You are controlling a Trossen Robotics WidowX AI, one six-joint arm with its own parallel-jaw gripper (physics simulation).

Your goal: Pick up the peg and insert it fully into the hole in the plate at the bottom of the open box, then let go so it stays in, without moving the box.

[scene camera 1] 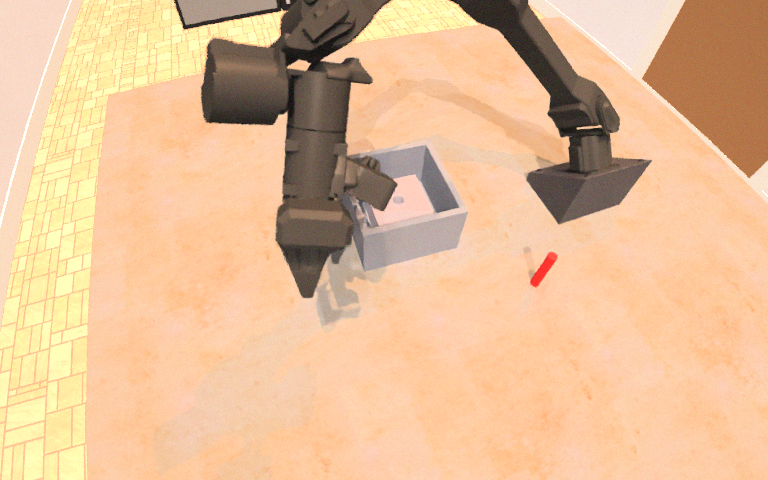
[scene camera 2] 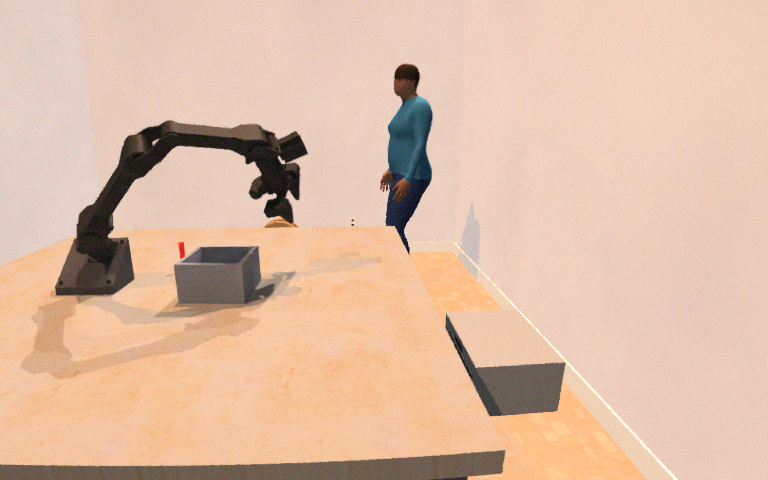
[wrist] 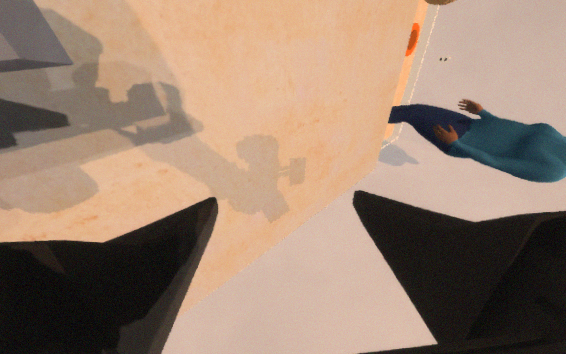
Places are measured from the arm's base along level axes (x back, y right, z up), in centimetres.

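Pixels of known places: gripper, fingertip midpoint: [scene camera 1: 305,276] [scene camera 2: 295,210] [wrist: 286,200]; arm's base at its link origin: [scene camera 1: 592,169] [scene camera 2: 103,251].
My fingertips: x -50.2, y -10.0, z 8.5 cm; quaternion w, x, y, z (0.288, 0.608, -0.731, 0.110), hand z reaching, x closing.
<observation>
Ahead of a thing's pixels: the offset from my fingertips to its middle. "spot": to the spot under its first point. Level surfaces: height alone.
The red peg @[dx +34.1, dy -2.3, dz -13.5 cm] [scene camera 1: 543,270] [scene camera 2: 181,250] stands upright on the table between the box and the arm's base; it does not show in the wrist view. The open grey box @[dx +17.2, dy +16.0, dz -12.7 cm] [scene camera 1: 416,240] [scene camera 2: 209,283] stands on the table, and a corner of it [wrist: 37,32] shows in the wrist view. The pinkish plate @[dx +17.2, dy +16.0, dz -14.1 cm] [scene camera 1: 417,191] lies in its bottom, with a small round hole @[spot: dx +17.6, dy +16.8, dz -12.7 cm] [scene camera 1: 398,199]. My gripper [scene camera 1: 321,279] [scene camera 2: 295,210] [wrist: 286,200] is open and empty, high above the table, beyond the box on the side away from the base. The arm partly hides the box in scene camera 1.
The arm's base [scene camera 1: 589,189] [scene camera 2: 96,277] stands on the table @[dz -17.5 cm] [scene camera 1: 453,367] [scene camera 2: 254,396] [wrist: 300,75], near the peg. A person [scene camera 2: 410,141] [wrist: 520,145] in a teal top stands beyond the table. A large grey block [scene camera 2: 521,390] is beside the table's edge.
</observation>
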